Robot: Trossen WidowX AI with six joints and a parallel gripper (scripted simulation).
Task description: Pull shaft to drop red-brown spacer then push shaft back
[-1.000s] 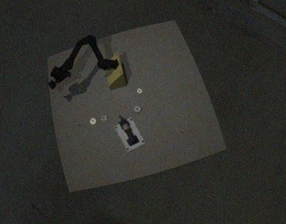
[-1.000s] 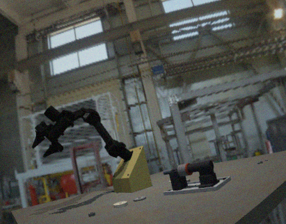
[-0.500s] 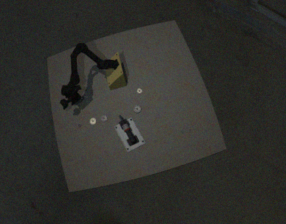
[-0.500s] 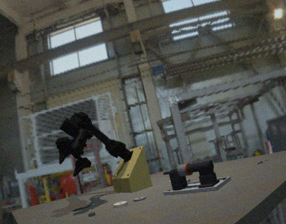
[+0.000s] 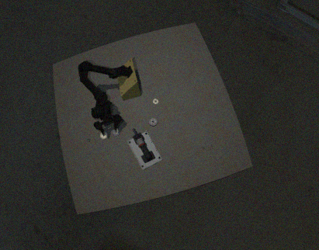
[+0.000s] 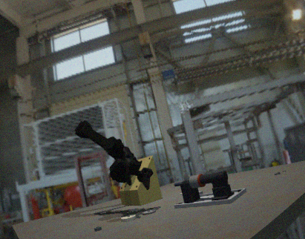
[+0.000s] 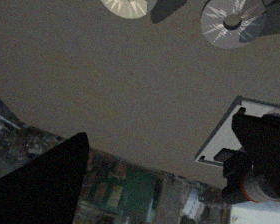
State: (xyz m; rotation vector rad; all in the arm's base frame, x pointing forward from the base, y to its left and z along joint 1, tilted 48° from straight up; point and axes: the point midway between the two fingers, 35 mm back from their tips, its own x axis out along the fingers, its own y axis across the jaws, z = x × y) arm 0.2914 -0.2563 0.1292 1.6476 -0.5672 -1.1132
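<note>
Right now my gripper tip is 10 cm short of the dark shaft, 17 cm to the right of it and 3 cm above it. Round my gripper tip: red-brown spacer (16 cm ahead, 17 cm to the left, 3 cm below); small dark bit (5 cm behind, 18 cm to the right, 10 cm below).
</note>
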